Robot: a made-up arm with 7 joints.
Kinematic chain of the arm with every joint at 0, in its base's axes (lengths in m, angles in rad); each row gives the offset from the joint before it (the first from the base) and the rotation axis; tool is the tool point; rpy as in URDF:
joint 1: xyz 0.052 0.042 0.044 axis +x
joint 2: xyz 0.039 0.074 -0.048 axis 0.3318 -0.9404 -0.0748
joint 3: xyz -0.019 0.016 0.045 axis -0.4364 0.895 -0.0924
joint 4: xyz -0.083 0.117 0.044 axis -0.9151 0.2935 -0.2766
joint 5: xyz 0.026 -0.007 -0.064 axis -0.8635 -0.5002 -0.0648
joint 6: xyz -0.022 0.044 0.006 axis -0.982 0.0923 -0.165
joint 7: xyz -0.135 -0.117 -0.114 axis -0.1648 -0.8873 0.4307
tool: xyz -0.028 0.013 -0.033 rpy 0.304 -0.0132 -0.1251
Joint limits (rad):
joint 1: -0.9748..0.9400
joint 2: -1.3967..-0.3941
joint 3: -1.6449..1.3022
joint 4: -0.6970..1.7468
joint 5: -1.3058..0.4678
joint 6: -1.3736..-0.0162
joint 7: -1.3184..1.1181
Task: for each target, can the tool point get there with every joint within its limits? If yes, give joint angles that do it. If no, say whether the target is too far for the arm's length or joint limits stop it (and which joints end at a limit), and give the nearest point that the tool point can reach.
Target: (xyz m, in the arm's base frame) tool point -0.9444 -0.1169 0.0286
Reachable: no: too far | nearest point -0.2608 0.0346 -0.0302 | short by 0.703 m
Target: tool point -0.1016 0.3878 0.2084
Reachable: yes | joints 0.1276 -1.2733 -0.1581 0.6501 -1.0399 -0.9574 0.2369
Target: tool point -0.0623 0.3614 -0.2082
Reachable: yes | joints -0.1847 -0.6079 -1.0769 -0.3722 -0.1478 -0.5544 0.4246
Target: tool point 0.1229 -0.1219 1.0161
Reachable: no: too far | nearest point 0.1074 0.0158 0.4668 | short by 0.566 m
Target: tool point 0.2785 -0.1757 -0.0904
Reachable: no: joint limits stop it (at a limit: joint 1, joint 2, joint 3, joint 5, joint 7) | nearest point 0.1191 -0.0976 -0.2160 | short by 0.217 m
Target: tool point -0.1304 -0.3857 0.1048
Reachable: no: joint limits stop it (at a limit: joint 1, joint 4, joint 5) | nearest point -0.0896 -0.1432 0.1891 | short by 0.260 m
